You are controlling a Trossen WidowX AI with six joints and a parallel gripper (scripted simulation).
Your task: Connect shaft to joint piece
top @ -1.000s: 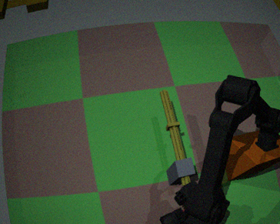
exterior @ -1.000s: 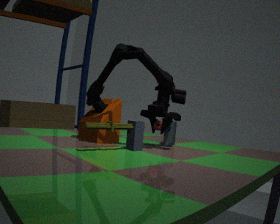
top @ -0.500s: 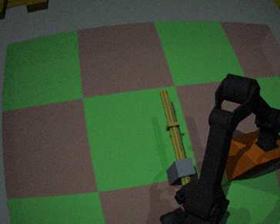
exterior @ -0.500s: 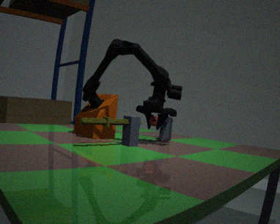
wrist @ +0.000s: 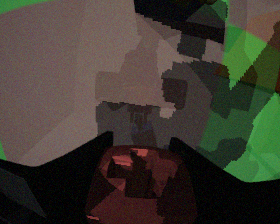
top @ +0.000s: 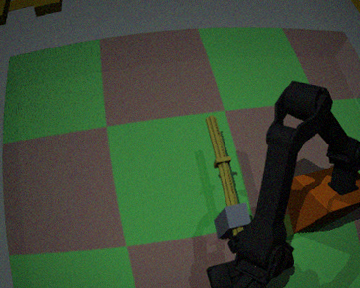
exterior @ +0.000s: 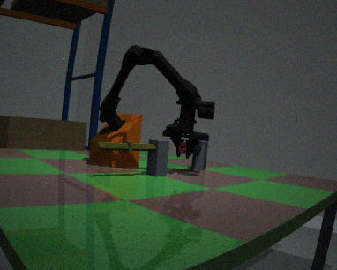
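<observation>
Right now my gripper tip is 2 cm to the right of the square joint piece and 4 cm below it.
</observation>
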